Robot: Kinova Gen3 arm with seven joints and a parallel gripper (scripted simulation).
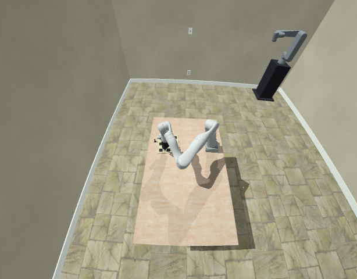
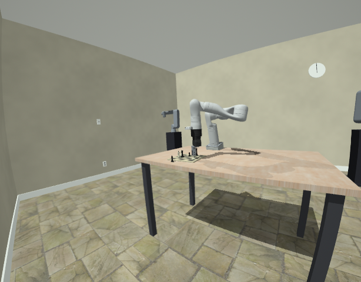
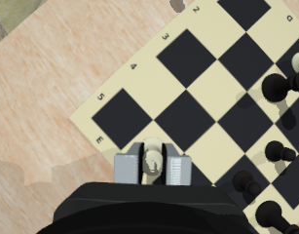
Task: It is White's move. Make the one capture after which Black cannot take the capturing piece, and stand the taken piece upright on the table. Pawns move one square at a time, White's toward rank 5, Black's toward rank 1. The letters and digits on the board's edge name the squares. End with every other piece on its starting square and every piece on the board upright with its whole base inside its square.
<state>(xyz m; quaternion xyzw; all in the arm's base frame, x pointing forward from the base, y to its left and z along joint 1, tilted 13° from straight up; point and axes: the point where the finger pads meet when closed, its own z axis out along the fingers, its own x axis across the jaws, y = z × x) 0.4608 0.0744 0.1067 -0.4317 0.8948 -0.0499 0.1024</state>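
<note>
Right now the white chess piece is 10 mm below my hand. The rest, counted from my hand: white piece (160 mm to the right, 30 mm below, 20 mm behind); chessboard (80 mm to the right, 50 mm below, 30 mm behind).
</note>
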